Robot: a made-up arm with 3 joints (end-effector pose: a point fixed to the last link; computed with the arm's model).
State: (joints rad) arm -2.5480 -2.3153 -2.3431
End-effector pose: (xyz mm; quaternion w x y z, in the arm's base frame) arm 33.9 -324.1 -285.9 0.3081 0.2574 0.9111 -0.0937
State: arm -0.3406 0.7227 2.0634
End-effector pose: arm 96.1 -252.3 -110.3 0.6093 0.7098 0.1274 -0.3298
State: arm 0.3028 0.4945 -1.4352
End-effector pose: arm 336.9 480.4 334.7 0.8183 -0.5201 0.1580 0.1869
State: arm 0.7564 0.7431 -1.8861
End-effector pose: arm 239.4 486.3 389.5 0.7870 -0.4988 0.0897 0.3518
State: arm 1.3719 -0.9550 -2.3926
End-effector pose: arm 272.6 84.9 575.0 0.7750 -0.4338 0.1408 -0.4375
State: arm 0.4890 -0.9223 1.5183
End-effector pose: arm 138.8 -276.1 78.8 0.4811 0.7553 -0.3873 0.2190
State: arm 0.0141 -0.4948 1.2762
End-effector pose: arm 153.9 -262.0 250.9 0.7747 0.5830 -0.1977 0.1445
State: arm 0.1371 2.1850 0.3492
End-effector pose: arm 339.1 -7.0 -358.0 0.4467 0.1108 0.8828 -0.0940
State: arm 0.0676 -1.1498 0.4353
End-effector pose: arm -253.8 -117.5 374.3 0.8129 0.2088 -0.5346 0.0994
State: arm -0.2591 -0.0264 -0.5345
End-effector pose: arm 228.8 377.6 458.9 0.9222 -0.3864 -0.0131 -0.0018
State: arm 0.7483 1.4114 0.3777
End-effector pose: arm 536.3 48.3 -63.8 0.6437 0.4062 0.6375 0.1195
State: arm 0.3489 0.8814 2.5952
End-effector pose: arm -34.0 134.7 -235.0 0.0892 0.9000 0.1846 -0.3845
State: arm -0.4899 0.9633 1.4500
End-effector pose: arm 226.3 -303.9 88.3 0.7861 0.4093 0.2619 -0.3821
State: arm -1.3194 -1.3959 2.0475
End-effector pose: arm 247.5 40.7 291.6 0.7159 0.2728 0.0722 0.6386
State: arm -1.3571 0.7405 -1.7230
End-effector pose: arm 284.2 40.2 -448.1 0.0287 -0.9318 0.3558 0.0658
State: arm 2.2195 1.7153 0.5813
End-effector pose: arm 433.3 313.8 163.3 0.1109 0.6447 0.5165 0.5525
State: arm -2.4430 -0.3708 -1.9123
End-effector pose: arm 210.9 -384.1 -287.3 0.5605 0.8074 0.1779 -0.0483
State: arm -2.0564 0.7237 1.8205
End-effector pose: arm 150.4 -97.8 405.7 0.9287 -0.1101 -0.1272 -0.3303
